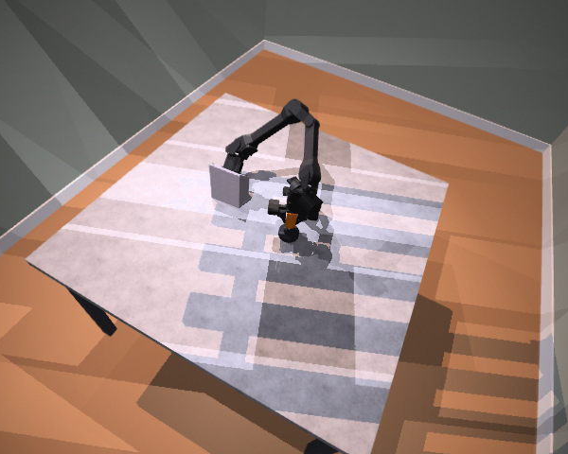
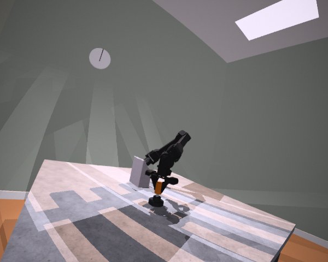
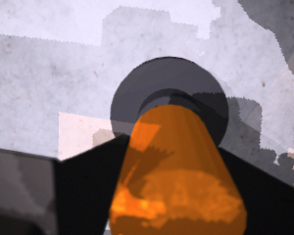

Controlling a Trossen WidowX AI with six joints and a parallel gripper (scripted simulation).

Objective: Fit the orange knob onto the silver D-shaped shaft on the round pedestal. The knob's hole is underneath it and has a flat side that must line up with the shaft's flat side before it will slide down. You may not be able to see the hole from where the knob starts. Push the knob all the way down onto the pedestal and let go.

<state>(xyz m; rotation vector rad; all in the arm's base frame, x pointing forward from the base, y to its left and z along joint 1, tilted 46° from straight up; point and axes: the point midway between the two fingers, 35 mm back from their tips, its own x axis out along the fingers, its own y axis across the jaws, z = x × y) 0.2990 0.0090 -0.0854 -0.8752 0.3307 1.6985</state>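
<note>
Right now the orange knob is 30 mm above my gripper tip. Round my gripper tip: round pedestal (40 mm below).
</note>
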